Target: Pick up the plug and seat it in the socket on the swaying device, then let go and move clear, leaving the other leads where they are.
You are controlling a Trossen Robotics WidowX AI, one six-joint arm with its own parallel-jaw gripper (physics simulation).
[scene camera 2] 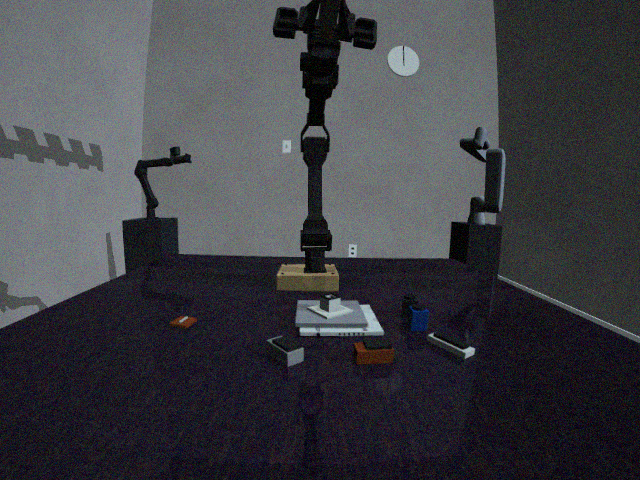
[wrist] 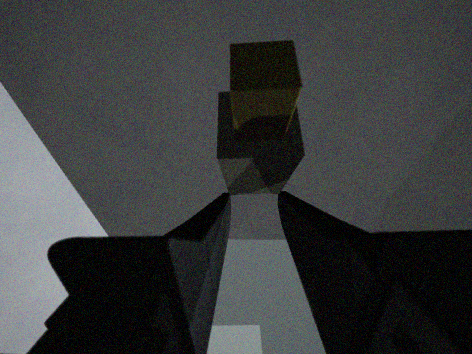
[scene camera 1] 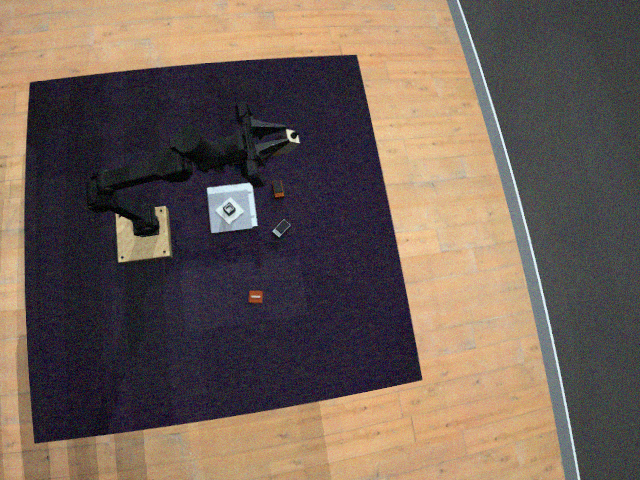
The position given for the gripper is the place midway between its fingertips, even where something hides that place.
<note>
The gripper (scene camera 1: pixel 288 133) holds a plug (wrist: pixel 259 142), which touches nothing else. Also in view: a grey device (scene camera 2: pixel 329 316).
The gripper is seen too in the wrist view (wrist: pixel 254 198). The grey device shows as well in scene camera 1 (scene camera 1: pixel 231 208).
</note>
